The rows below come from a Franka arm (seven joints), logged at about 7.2 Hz.
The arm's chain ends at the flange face. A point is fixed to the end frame.
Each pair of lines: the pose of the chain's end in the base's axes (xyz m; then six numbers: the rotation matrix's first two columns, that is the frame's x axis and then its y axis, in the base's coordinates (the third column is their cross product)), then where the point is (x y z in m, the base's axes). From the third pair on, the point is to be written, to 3 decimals.
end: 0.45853 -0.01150 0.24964 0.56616 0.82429 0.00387 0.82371 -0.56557 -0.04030
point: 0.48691 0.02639 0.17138
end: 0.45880 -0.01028 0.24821 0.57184 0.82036 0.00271 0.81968 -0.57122 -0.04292
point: 0.48722 0.02746 0.16989
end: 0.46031 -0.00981 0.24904 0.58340 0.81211 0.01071 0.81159 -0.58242 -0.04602
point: 0.489 0.028 0.171
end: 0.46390 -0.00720 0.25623 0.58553 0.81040 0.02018 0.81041 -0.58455 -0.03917
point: 0.494 0.031 0.179
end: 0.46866 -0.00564 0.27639 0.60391 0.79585 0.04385 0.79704 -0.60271 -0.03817
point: 0.501 0.033 0.200
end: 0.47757 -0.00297 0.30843 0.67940 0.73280 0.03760 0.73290 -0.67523 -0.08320
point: 0.510 0.035 0.232
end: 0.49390 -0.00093 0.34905 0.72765 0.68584 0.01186 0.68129 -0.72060 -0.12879
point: 0.525 0.036 0.271
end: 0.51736 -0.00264 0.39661 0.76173 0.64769 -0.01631 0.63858 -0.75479 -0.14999
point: 0.548 0.032 0.318
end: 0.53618 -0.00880 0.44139 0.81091 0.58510 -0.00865 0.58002 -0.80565 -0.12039
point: 0.571 0.022 0.363
